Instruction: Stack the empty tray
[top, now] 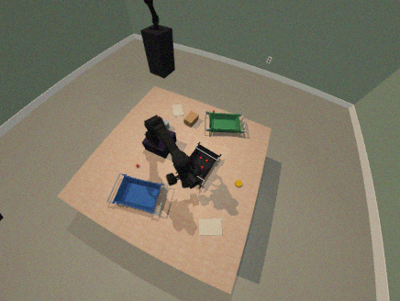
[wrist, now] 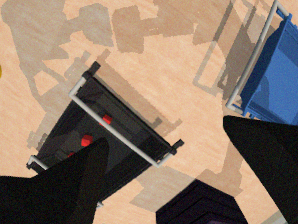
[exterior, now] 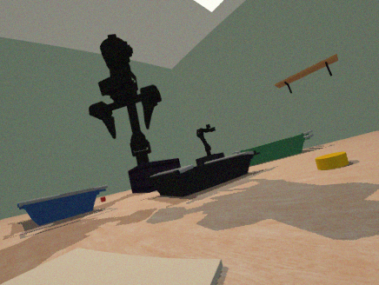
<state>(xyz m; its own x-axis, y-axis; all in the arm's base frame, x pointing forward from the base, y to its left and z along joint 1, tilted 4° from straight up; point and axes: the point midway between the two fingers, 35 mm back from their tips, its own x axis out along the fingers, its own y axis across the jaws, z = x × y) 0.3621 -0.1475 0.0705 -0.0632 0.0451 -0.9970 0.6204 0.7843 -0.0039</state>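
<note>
My gripper tip is now 230 mm past the blue tray, 210 mm to the left of it and 130 mm above it. Also, from my gripper tip: yellow disc 330 mm ahead, 210 mm to the left, 170 mm below; tan box 270 mm behind, 530 mm to the left, 150 mm below.
</note>
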